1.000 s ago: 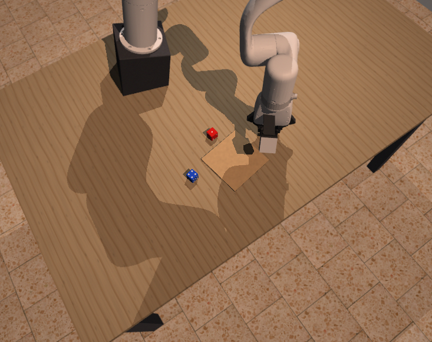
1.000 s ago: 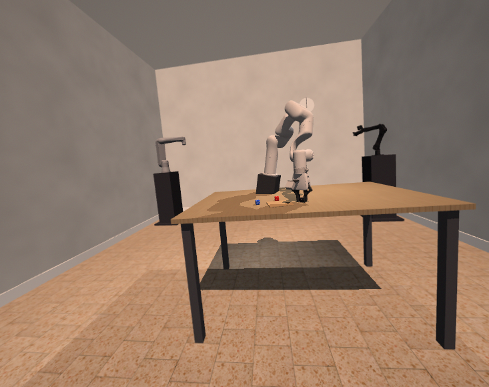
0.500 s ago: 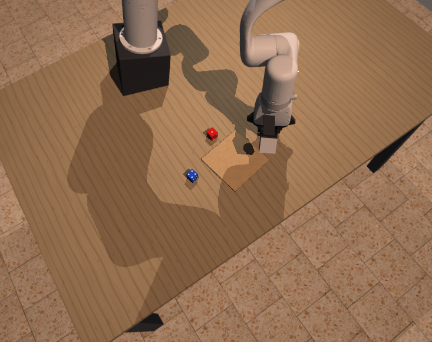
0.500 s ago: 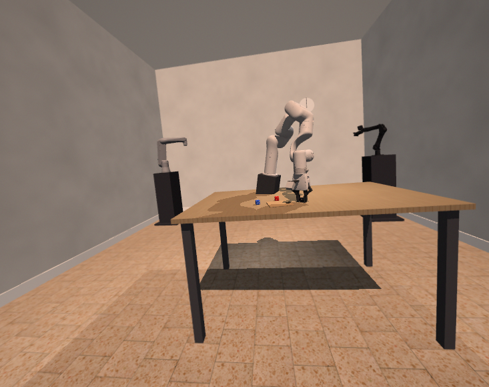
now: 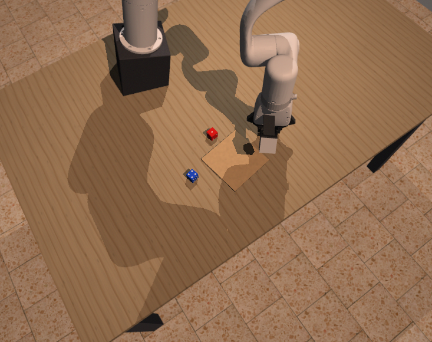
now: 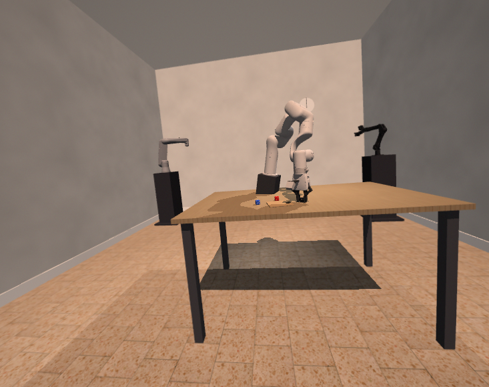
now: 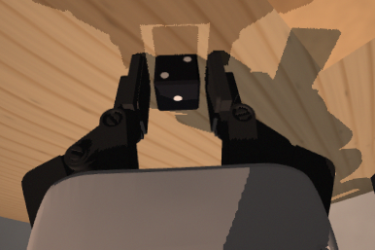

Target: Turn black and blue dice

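My hand is 10 mm above the black die. The rest, counted from my hand: tan mat (20 mm ahead, 130 mm to the right, 20 mm below); red die (80 mm behind, 150 mm to the right, 10 mm below); blue die (10 mm ahead, 270 mm to the right, 10 mm below).
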